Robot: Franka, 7 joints.
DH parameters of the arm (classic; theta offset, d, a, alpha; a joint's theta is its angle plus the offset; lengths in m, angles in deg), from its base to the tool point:
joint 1: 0 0.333 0 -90
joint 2: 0 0 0 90
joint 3: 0 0.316 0.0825 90
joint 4: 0 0 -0.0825 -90
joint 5: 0 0.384 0 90
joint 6: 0 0 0.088 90
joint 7: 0 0.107 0 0
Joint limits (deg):
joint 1: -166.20..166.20
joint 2: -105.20..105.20
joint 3: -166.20..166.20
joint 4: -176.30..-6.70
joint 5: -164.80..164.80
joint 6: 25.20..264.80
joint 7: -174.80..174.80
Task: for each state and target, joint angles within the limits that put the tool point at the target. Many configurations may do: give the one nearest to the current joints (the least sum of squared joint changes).
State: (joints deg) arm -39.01 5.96 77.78 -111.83 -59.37 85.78 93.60
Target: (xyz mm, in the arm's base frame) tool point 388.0 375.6 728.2
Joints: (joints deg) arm -31.58 -7.74 80.89 -87.07 -64.20 86.77 93.60
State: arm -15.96 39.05 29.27 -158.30 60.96 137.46 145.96
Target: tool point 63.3 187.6 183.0
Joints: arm -39.11 41.42 49.29 -173.29 59.79 95.25 145.96
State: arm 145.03 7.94 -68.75 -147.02 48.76 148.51 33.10
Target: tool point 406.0 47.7 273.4
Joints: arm 117.57 20.72 -102.33 -155.02 51.63 157.10 33.10
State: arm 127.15 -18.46 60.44 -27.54 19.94 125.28 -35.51
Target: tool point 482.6 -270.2 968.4
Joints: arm 159.57 -43.04 61.01 -6.70 20.51 127.27 -35.51
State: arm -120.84 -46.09 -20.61 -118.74 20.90 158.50 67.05
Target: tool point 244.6 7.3 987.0
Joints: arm -122.06 -71.57 20.71 -101.67 17.48 160.03 67.05
